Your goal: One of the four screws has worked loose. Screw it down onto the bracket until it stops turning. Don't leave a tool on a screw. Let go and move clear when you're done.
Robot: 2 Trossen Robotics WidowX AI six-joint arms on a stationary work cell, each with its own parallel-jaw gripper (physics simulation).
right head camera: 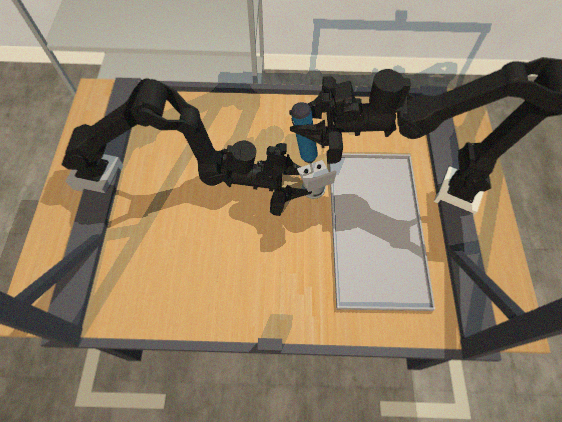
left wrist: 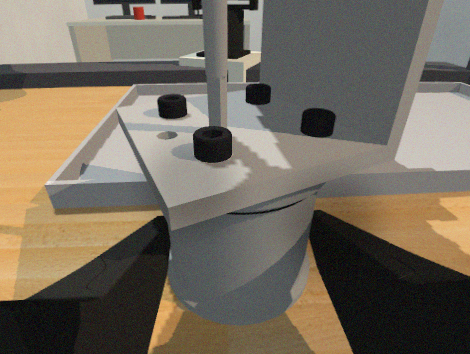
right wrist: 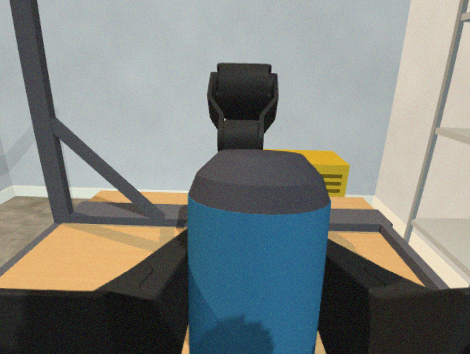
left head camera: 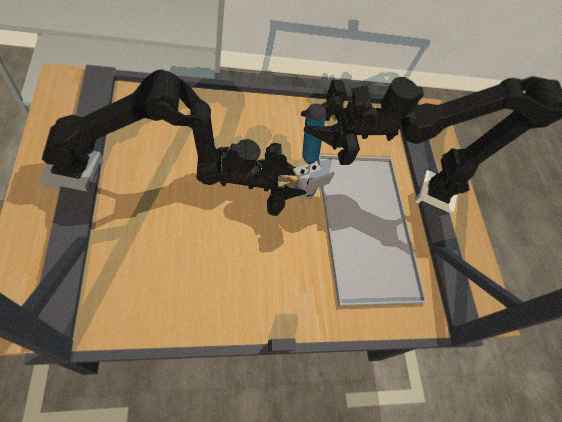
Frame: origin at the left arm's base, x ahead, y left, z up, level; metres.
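Seen in the pictures: left gripper, fingertip midpoint: [left wrist: 239, 223] [left head camera: 305, 183]; right gripper, fingertip midpoint: [right head camera: 289, 120] [right wrist: 247, 237] [left head camera: 302, 121]; left arm's base, link origin: [right head camera: 92, 169] [left head camera: 70, 164]; right arm's base, link origin: [right head camera: 463, 188] [left head camera: 440, 190].
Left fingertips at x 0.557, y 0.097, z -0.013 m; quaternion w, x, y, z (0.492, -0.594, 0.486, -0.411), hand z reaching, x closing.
Observation:
Offsets run from my left fingertips to a thing's top centre. "pt": to the spot under its first point. Level surfaces: height alone.
The grey bracket [left head camera: 320, 184] [right head camera: 322, 179] [left wrist: 340, 60] has a flat plate on a round post {dy +0.001, dx +0.007, dz +0.036 m} [left wrist: 240, 270]. My left gripper [left head camera: 300, 184] [right head camera: 308, 183] [left wrist: 239, 223] is shut on the post, one finger on each side. In the left wrist view, black screws stand on the plate: a near one {dy +0.006, dx -0.018, dz +0.044 m} [left wrist: 212, 145], a left one {dy +0.026, dx +0.011, dz +0.044 m} [left wrist: 172, 106], a back one {dy -0.003, dx +0.032, dz +0.044 m} [left wrist: 258, 94] and a right one {dy -0.023, dx +0.003, dz +0.044 m} [left wrist: 318, 123]. My right gripper [left head camera: 315, 125] [right head camera: 303, 126] [right wrist: 247, 237] is shut on the blue screwdriver handle {pt dy -0.017, dx -0.025, dz +0.176 m} [left head camera: 312, 146] [right head camera: 306, 146] [right wrist: 257, 300]. Its shaft {pt dy +0.006, dx -0.008, dz +0.057 m} [left wrist: 216, 75] comes down at the near screw; whether its tip is seated is unclear.
A shallow grey tray [left head camera: 381, 302] [right head camera: 385, 307] [left wrist: 105, 195] lies right of the bracket in the head views, close to it. A dark frame {pt dy -0.455, dx -0.212, dz -0.028 m} [left head camera: 180, 351] [right head camera: 190, 346] edges the wooden table {dz -0.028 m} [left head camera: 200, 300] [right head camera: 200, 300]. A small hole {pt dy +0.023, dx -0.005, dz +0.037 m} [left wrist: 167, 135] is in the plate.

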